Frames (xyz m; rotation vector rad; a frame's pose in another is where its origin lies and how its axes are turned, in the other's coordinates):
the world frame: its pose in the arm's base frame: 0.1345 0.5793 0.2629 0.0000 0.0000 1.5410
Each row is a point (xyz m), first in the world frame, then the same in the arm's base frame.
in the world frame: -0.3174 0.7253 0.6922
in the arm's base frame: -0.5999 0.2836 0.9551
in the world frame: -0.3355 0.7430 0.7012
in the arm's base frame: -0.6182 0.2661 0.9641
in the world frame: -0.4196 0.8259 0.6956
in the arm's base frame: -0.7035 0.1845 0.9585
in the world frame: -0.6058 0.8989 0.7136
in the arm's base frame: -0.7820 0.0005 0.9765
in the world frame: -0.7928 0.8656 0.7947
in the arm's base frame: -0.7543 -0.1874 1.0576
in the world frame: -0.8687 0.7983 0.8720
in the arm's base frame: -0.6893 -0.2652 1.1349
